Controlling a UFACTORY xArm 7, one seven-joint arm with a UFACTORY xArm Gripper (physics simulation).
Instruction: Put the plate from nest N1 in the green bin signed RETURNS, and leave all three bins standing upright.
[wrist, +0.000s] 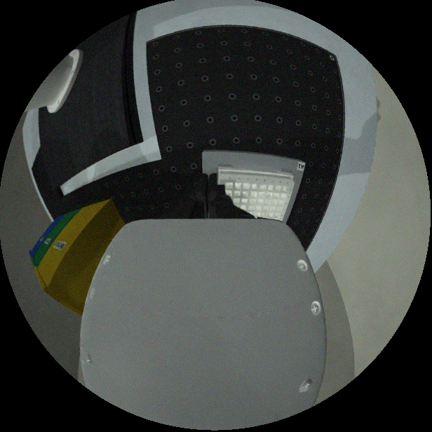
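Visible to me: a white plate (263, 193), a yellow bin (65, 272) and my gripper (209, 185).
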